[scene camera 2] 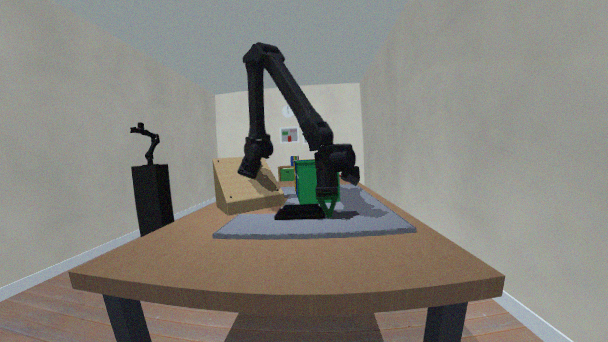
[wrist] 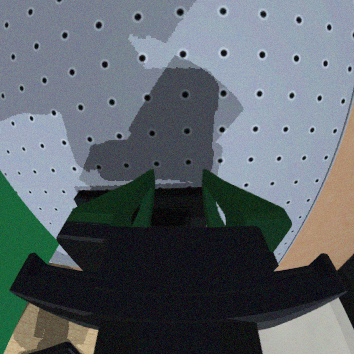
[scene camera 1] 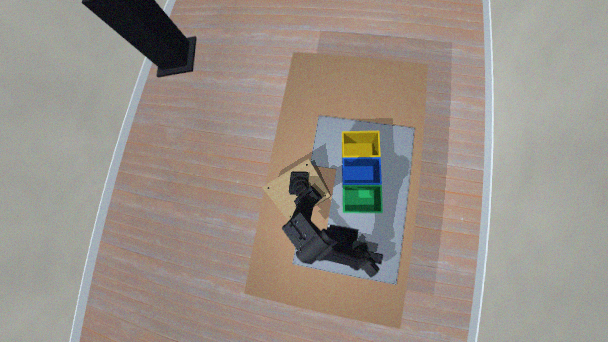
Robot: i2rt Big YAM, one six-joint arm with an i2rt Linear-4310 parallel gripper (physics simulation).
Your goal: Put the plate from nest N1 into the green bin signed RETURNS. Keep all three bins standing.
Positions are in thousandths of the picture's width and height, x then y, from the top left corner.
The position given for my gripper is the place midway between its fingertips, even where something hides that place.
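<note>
Green bin (scene camera 1: 586,580) (scene camera 2: 504,501). Blue bin (scene camera 1: 593,499), out of frame in the wrist view. Yellow bin (scene camera 1: 583,420), out of frame in the wrist view too. My gripper (wrist: 501,496).
</note>
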